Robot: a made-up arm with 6 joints.
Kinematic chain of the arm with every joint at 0, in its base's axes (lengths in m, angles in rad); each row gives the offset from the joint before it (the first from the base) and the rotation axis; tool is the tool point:
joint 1: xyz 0 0 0.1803 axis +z
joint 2: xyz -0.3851 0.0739 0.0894 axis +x
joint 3: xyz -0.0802 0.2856 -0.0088 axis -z
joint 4: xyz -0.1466 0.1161 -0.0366 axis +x
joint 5: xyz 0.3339 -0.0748 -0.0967 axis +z
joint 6: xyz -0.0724 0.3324 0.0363 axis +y
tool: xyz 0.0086 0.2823 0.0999
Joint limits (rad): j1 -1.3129..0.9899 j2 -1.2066..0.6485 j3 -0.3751..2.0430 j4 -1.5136..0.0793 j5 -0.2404..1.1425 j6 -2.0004..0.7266
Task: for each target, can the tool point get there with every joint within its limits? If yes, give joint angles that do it. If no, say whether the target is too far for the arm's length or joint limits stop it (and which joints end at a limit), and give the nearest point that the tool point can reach.
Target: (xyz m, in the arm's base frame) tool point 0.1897 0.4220 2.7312
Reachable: no: too far | nearest point 0.3655 0.8130 0.8879 | short by 1.892 m
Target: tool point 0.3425 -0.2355 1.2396
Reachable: no: joint limits stop it (at a limit: joint 1, joint 2, joint 4, joint 5) | nearest point 0.5796 0.0074 0.6862 | short by 0.649 m
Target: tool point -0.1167 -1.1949 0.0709
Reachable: no: joint limits stop it (at a limit: joint 1, joint 2, joint 3, joint 4, joint 6) | nearest point -0.2588 -0.7531 -0.0565 | short by 0.481 m
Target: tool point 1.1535 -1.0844 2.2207
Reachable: no: too far | nearest point 0.6409 0.0879 0.7409 | short by 1.956 m
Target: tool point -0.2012 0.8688 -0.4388
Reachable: yes | joints -0.5407 -0.7586 -0.1792 -0.0843 0.1000 -1.3990
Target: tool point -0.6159 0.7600 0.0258
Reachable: yes | joints -0.0198 -0.0030 0.7919 -1.0721 0.8670 -1.6475
